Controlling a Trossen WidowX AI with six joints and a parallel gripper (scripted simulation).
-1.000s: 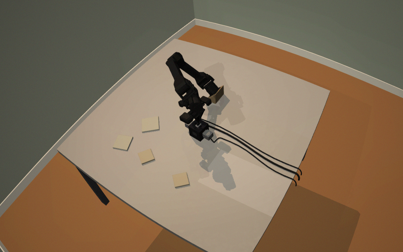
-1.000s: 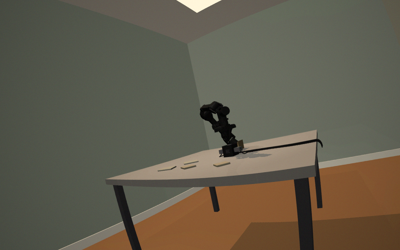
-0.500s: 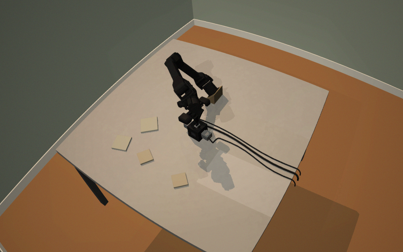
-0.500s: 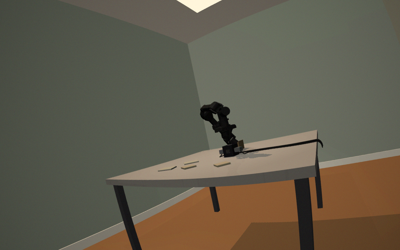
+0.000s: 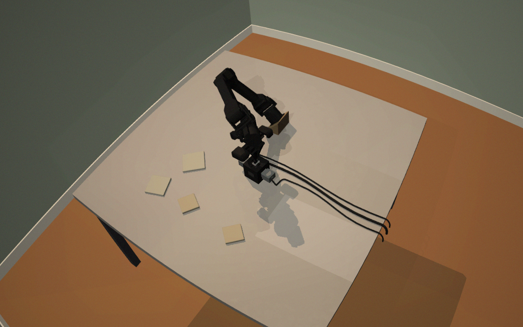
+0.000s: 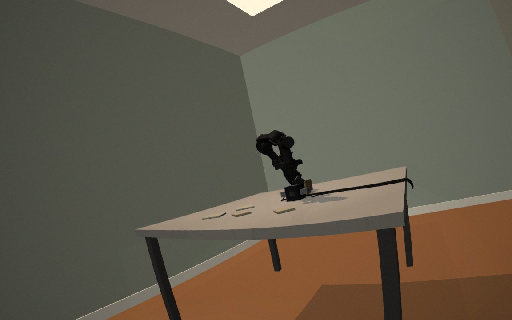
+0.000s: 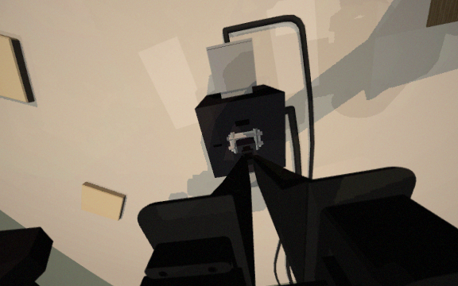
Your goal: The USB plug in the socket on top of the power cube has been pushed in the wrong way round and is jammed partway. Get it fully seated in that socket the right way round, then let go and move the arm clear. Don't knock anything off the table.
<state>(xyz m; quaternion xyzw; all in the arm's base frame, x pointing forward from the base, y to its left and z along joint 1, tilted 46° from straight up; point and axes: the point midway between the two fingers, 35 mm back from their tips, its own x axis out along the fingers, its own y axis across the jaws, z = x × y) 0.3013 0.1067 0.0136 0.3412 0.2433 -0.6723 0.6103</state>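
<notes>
Right now my gripper tip is 20 mm above the dark USB plug. Round my gripper tip: socket (40 mm below).
</notes>
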